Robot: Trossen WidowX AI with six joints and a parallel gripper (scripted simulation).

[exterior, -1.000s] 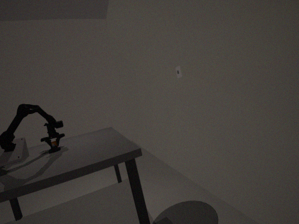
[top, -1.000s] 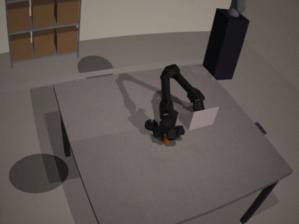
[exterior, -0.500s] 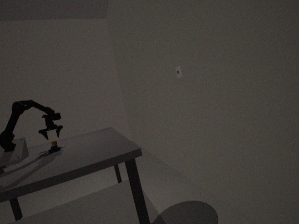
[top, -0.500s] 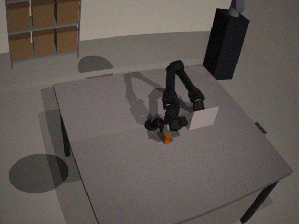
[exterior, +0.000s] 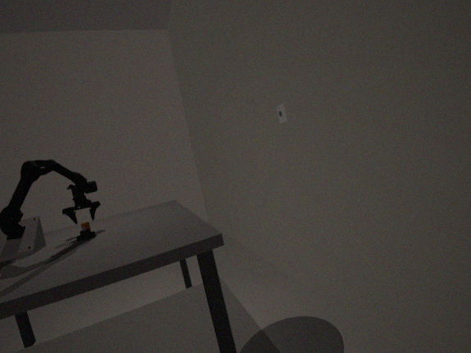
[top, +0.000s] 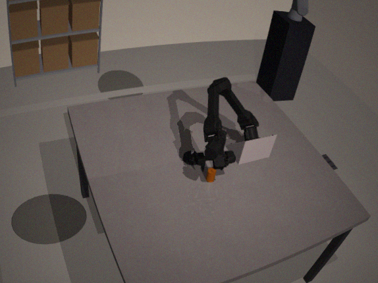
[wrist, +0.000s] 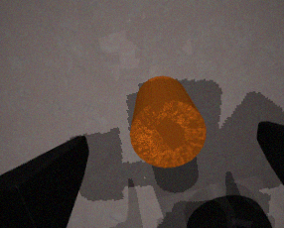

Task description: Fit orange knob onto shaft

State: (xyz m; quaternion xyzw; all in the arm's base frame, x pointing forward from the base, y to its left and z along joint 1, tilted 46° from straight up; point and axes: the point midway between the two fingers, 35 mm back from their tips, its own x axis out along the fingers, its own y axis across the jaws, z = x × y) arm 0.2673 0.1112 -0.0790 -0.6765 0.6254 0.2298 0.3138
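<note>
Right now my gripper tip is 2 cm above the orange knob. The rest, counted from my gripper tip: round black pedestal (5 cm ahead, 15 cm to the right, 3 cm below).
</note>
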